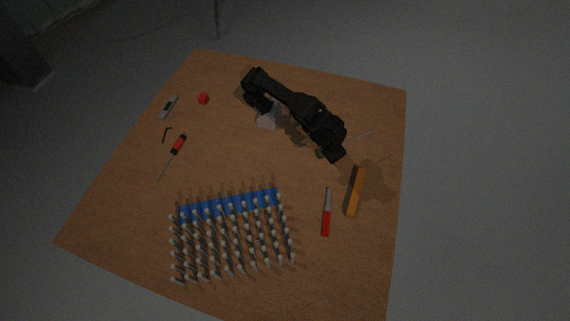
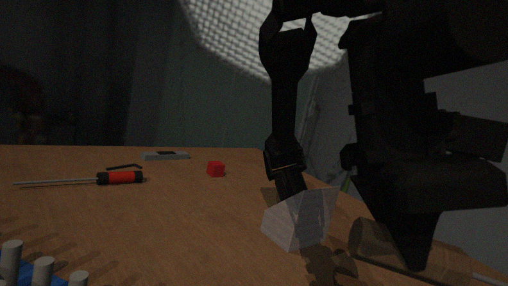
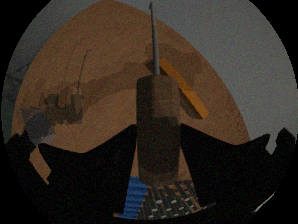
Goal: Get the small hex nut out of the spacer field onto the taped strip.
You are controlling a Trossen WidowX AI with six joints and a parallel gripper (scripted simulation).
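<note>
My gripper tip is 33 cm to the left of the blue taped strip, 22 cm short of it and 21 cm above it. The rest, counted from my gripper tip: orange bar 19 cm below, 15 cm to the left, 3 cm ahead; red-and-grey tool 20 cm below, 14 cm ahead, 5 cm to the left; red cube 67 cm to the right, 28 cm behind, 19 cm below.
</note>
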